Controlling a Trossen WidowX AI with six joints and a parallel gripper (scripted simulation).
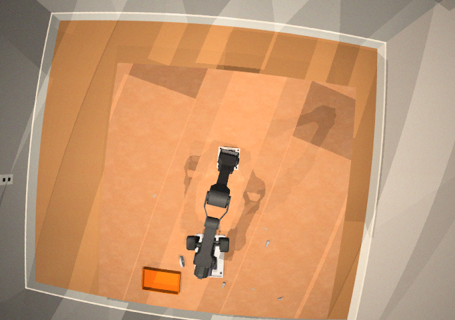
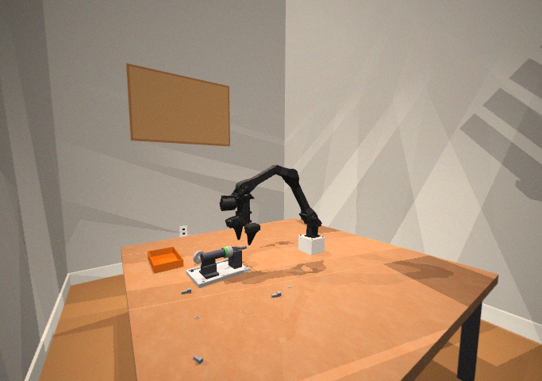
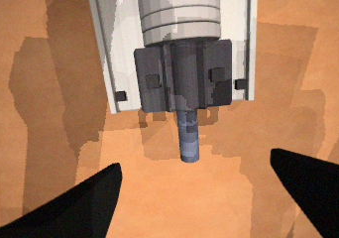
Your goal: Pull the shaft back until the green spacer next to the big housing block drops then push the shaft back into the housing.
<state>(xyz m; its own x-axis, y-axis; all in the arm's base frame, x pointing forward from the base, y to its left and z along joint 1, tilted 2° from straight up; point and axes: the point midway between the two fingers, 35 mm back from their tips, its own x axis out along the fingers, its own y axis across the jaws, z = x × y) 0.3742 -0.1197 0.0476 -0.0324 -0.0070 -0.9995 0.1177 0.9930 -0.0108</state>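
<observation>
Now: gripper tip 60 mm short of the dark shaft, 10 mm to the left of it and 20 mm above it. The rest, counted from my gripper tip: grey spacer 70 mm ahead, 10 mm to the right, 20 mm below; orange tray 250 mm ahead, 280 mm to the right, 90 mm below; green spacer 100 mm ahead, 10 mm to the right, 20 mm below.
</observation>
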